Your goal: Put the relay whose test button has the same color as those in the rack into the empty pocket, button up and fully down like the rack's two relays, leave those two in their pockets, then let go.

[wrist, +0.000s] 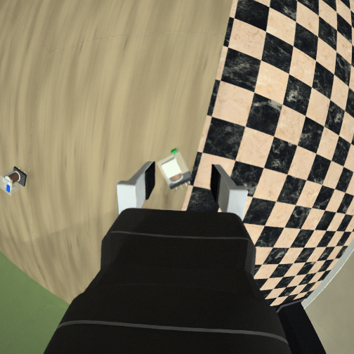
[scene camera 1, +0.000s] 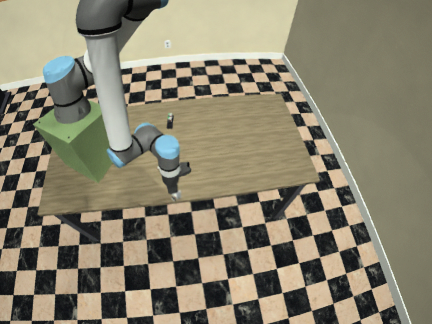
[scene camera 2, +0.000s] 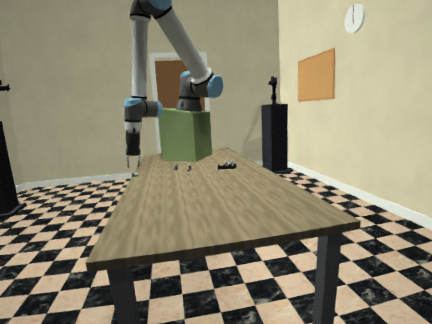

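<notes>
From the wrist I can see a relay [wrist: 172, 165], and my gripper [wrist: 182, 174] is there with it.
</notes>
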